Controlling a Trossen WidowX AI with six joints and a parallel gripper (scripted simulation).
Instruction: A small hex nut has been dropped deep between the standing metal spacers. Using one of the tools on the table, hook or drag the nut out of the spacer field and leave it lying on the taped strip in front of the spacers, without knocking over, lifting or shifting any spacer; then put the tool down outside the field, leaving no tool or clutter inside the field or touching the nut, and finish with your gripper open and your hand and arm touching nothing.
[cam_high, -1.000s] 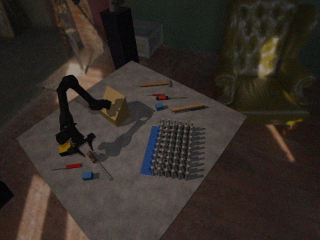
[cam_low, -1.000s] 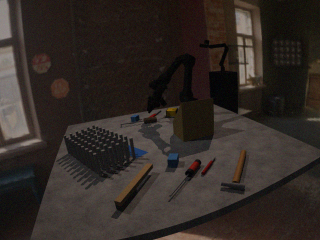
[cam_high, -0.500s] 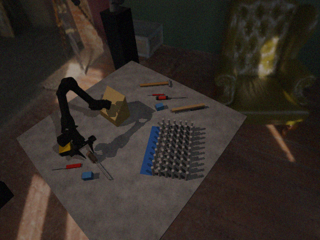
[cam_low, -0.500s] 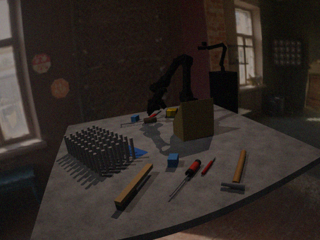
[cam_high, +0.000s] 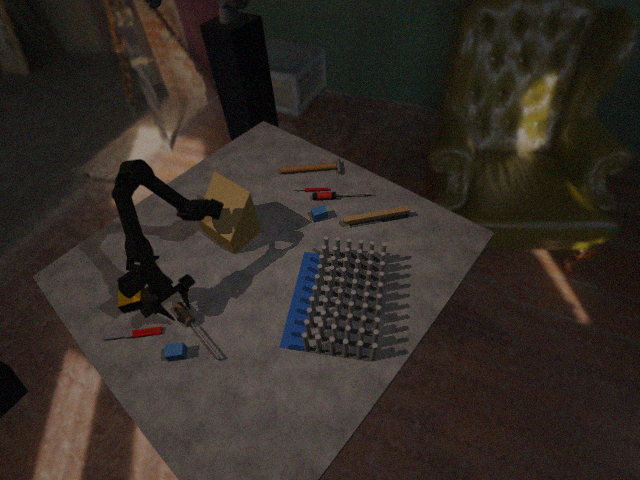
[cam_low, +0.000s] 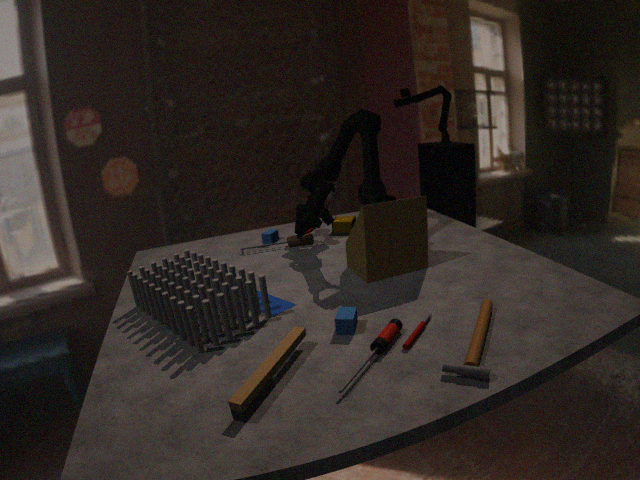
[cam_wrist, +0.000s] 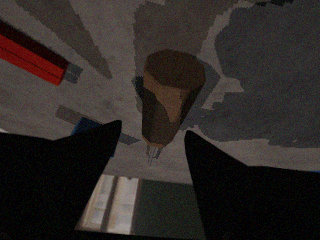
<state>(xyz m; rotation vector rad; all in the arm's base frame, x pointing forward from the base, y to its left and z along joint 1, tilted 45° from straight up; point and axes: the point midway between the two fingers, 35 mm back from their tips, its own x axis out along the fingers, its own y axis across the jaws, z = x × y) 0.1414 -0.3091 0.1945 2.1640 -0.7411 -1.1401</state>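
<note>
My gripper tip is now 290 mm short of the blue taped strip, 290 mm to the right of it and 30 mm above it. From my gripper tip the other things lie so: brown-handled hook tool (100 mm ahead, 10 mm to the right, 20 mm below); yellow block (220 mm behind, 60 mm to the right, 10 mm below).
</note>
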